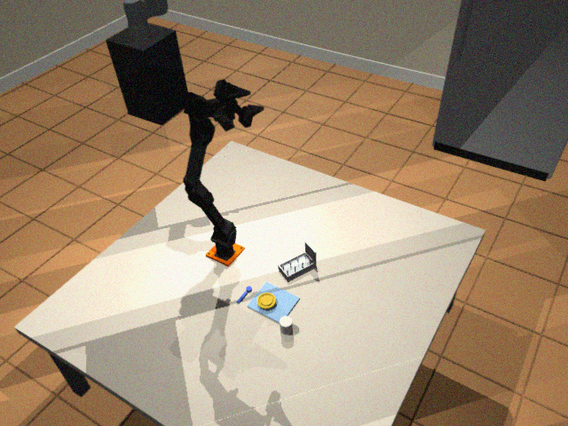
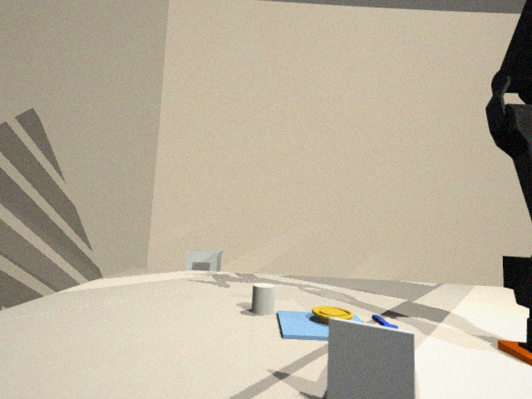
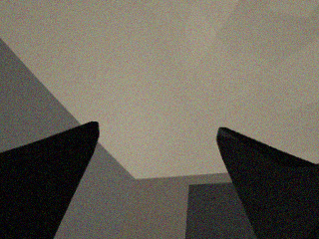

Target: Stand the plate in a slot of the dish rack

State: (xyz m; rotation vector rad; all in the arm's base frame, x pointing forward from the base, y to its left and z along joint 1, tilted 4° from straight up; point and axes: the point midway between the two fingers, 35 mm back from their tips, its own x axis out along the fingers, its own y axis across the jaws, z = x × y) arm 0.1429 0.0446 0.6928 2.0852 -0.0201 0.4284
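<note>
Now: the plate 700 mm below my gripper tip, 220 mm to the right of it and 110 mm ahead of it. The rest, counted from my gripper tip: blue spoon (710 mm below, 220 mm to the right, 20 mm ahead); grey dish rack (690 mm below, 130 mm ahead, 10 mm to the right); light blue cloth (710 mm below, 200 mm to the right, 130 mm ahead).
</note>
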